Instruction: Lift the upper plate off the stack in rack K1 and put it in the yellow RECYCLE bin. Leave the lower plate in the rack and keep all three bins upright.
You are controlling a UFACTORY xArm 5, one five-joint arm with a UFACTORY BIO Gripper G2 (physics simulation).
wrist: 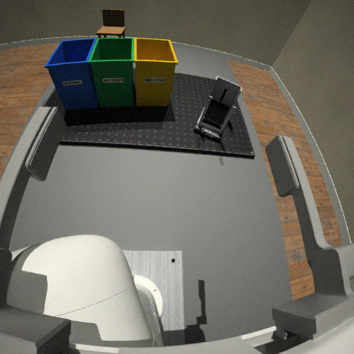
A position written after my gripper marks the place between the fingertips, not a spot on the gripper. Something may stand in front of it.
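My gripper (175,124) is visible. Also present: a blue general bin (71,73), a green returns bin (111,58) and a yellow recycle bin (155,60).
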